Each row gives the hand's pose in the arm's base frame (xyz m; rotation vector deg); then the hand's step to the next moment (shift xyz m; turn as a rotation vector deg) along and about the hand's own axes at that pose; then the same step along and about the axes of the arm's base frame.
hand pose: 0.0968 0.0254 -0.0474 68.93 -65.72 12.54
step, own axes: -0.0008 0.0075 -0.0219 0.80 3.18 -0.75
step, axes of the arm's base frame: 0.0072 0.0212 0.0059 -1.34 1.59 2.65
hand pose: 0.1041 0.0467 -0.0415 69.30 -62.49 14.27
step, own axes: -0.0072 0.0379 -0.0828 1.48 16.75 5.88
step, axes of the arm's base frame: 0.0156 0.0872 0.0224 -13.72 1.13 11.30
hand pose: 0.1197 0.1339 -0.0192 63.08 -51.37 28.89
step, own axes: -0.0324 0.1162 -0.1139 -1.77 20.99 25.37
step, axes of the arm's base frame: -0.0628 0.1526 0.0172 -25.81 -14.80 14.22
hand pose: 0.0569 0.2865 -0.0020 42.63 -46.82 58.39
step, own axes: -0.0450 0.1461 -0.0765 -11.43 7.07 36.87
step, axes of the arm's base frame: -0.1312 0.0950 -0.0545 -18.40 -33.31 9.57
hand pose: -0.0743 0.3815 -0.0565 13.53 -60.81 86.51
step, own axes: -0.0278 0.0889 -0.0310 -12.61 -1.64 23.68
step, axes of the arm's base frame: -0.0572 0.0150 -0.0784 -5.04 -25.82 5.50
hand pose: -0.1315 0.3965 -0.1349 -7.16 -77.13 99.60
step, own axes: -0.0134 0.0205 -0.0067 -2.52 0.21 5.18
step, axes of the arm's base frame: -0.0003 -0.0044 -0.0250 -1.57 -5.48 0.84
